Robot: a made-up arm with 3 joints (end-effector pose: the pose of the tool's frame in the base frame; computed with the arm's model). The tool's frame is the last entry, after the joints. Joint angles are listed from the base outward.
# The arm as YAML. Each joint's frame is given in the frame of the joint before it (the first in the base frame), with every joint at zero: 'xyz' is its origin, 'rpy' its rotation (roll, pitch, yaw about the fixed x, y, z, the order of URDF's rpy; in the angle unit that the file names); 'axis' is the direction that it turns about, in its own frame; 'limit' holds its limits. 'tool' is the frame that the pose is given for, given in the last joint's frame.
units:
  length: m
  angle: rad
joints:
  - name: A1
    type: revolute
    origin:
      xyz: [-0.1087, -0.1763, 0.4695]
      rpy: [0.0, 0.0, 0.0]
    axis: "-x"
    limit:
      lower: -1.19
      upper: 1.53
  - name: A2
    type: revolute
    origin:
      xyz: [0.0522, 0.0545, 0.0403]
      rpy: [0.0, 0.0, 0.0]
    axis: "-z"
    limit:
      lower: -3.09
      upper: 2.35
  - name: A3
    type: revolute
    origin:
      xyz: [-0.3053, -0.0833, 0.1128]
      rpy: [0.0, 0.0, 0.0]
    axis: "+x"
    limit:
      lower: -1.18
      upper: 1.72
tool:
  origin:
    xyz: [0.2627, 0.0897, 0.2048]
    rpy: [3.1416, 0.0, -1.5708]
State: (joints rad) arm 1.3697 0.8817 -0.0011
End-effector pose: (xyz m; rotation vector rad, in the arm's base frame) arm -0.0785 0.1926 0.4512 0.7249 -2.0222 1.6523
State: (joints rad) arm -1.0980 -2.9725 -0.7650
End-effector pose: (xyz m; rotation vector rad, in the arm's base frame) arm -0.0352 -0.4226 0.5122 -1.1224 -0.8466 -1.3011
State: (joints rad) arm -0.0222 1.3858 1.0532
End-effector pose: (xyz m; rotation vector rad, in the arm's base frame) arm -0.2775 -0.1272 0.8031 -0.1796 2.0793 0.1353
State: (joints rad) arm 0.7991 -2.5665 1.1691
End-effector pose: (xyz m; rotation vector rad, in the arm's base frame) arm 0.1080 0.2104 0.5248 1.3680 0.4260 -1.4375
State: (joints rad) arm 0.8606 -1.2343 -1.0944
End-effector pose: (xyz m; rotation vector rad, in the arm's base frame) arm -0.2026 -0.0100 0.5327 1.8182 0.2096 1.3118
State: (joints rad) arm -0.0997 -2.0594 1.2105
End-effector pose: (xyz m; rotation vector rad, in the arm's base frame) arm 0.1784 -0.0766 0.7903 2.3793 0.6695 -1.6028
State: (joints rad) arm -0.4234 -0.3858 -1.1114
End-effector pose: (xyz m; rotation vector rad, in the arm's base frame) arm -0.1487 -0.0901 0.6877 2.1695 -1.6057 0.9481
